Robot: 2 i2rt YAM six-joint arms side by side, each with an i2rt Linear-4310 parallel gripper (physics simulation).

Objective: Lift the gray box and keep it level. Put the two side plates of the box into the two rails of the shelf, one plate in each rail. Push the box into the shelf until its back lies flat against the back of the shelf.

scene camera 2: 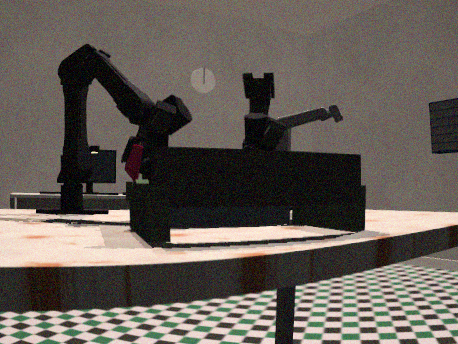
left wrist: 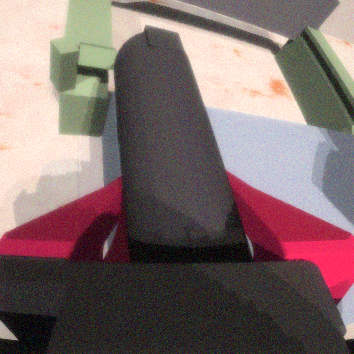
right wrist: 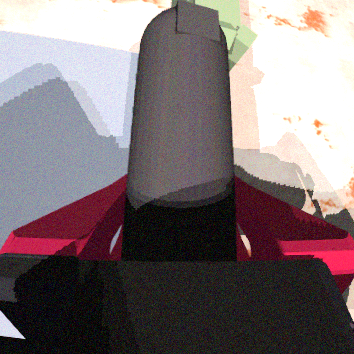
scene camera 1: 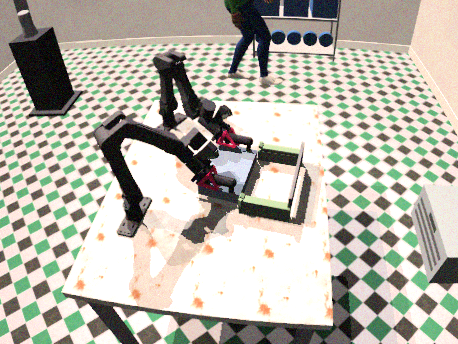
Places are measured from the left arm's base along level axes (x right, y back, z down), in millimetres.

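Pixels of known places: left gripper, fingertip midpoint: [left wrist: 177,178] [scene camera 1: 237,146]; right gripper, fingertip midpoint: [right wrist: 179,176] [scene camera 1: 219,188]; left arm's base at its link origin: [scene camera 1: 169,124]; right arm's base at its link origin: [scene camera 2: 72,213] [scene camera 1: 134,216].
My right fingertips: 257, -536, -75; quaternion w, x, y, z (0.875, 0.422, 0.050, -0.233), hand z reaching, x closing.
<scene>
For each thing: its top centre in the pictures, then the offset to it from my right fingertips, as dx, dy, dz. Level surfaces: height alone.
- gray box at its top centre: [scene camera 2: 211,157] [scene camera 1: 228,153] -125, +50, -56
- upper green rail at its top centre: [scene camera 1: 282,149] -329, -75, +3
- lower green rail at its top centre: [left wrist: 335,63] [scene camera 1: 266,201] -49, -181, +3
- speckled table at its surface level: dz +75
The gray box [scene camera 1: 236,167] [scene camera 2: 230,216] [left wrist: 255,140] [right wrist: 50,130] looks about level, its front edge at the open ends of the shelf's rails. My left gripper [scene camera 1: 249,146] [left wrist: 177,178] is shut on its upper side in scene camera 1, my right gripper [scene camera 1: 232,187] [right wrist: 179,176] on its lower side. The shelf has an upper green rail [scene camera 1: 280,149], a lower green rail [scene camera 1: 265,201] and an upright back [scene camera 1: 297,182] [scene camera 2: 265,180]. In the left wrist view the box corner lies close beside the near rail's end [left wrist: 84,112]. Whether either plate is inside its rail cannot be told. The fingers hide the grasped edges.
The shelf stands on the speckled table [scene camera 1: 225,280] [scene camera 2: 55,250], to the right of the box in scene camera 1. Table surface shows between the rails. A person [scene camera 1: 252,35] stands on the floor beyond the table, near a rack with blue round things.
</scene>
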